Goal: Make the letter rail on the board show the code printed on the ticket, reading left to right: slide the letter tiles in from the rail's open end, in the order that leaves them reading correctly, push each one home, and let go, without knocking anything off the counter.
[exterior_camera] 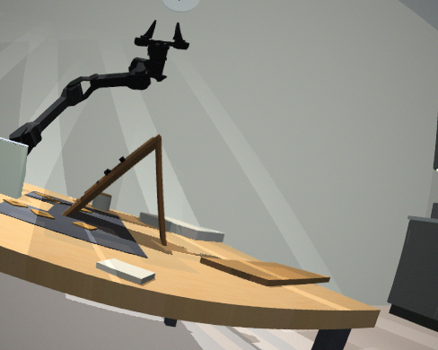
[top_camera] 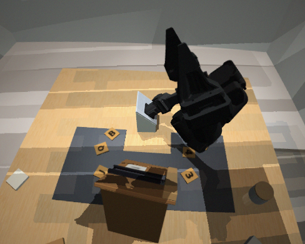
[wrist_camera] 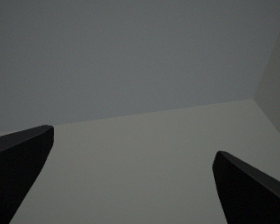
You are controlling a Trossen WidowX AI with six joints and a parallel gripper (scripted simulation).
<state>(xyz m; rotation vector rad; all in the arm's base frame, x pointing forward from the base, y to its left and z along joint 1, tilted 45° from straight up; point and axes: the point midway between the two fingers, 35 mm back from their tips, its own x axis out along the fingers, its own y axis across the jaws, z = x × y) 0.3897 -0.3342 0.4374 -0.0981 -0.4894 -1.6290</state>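
Now: the tile marked 4 21 cm behind my gripper tip, 14 cm to the left of it and 69 cm below it. Round my gripper tip: q tile (20 cm behind, 28 cm to the right, 69 cm below); dark mat (16 cm behind, 6 cm to the right, 69 cm below); white ticket (7 cm behind, 9 cm to the right, 61 cm below).
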